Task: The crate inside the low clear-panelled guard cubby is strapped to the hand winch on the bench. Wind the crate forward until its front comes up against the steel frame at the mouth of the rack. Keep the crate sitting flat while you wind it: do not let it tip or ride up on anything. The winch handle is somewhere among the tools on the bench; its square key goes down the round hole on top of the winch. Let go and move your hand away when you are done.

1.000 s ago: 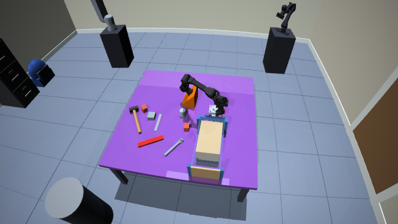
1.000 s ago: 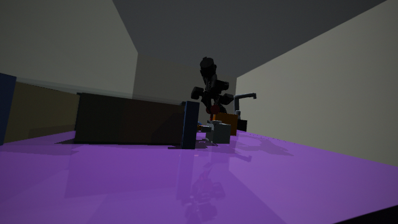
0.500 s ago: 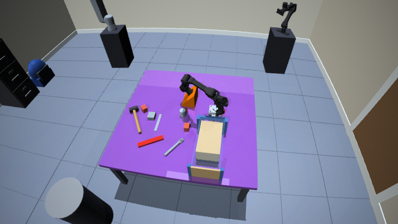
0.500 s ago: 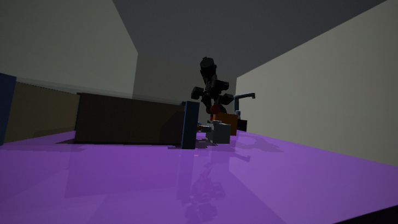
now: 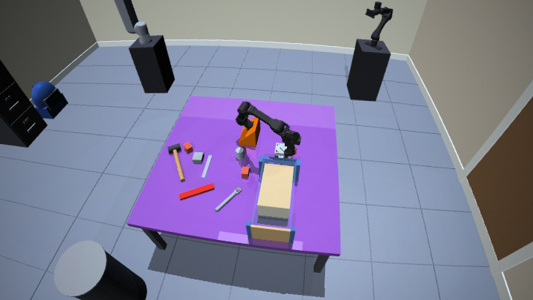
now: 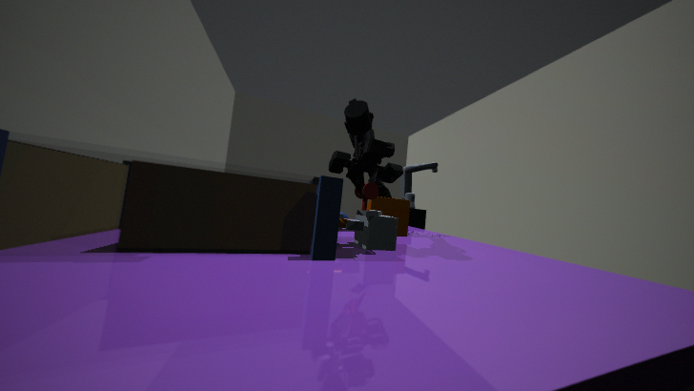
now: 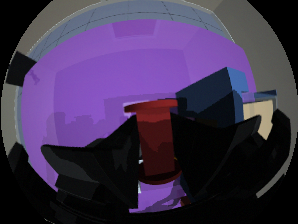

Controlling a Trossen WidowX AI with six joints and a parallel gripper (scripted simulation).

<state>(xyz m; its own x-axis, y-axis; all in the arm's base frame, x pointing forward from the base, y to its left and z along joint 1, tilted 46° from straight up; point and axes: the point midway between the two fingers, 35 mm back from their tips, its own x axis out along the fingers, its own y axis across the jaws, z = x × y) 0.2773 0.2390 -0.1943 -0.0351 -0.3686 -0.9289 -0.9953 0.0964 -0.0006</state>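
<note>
Right now the red knob is 20 mm to the right of my gripper tip. From my gripper tip the other things lie so: grey bar 600 mm to the right, 130 mm below, 40 mm ahead; then grey winch 100 mm below, 90 mm to the right, 90 mm behind; then winch handle 40 mm to the right, 30 mm below, 30 mm behind.
</note>
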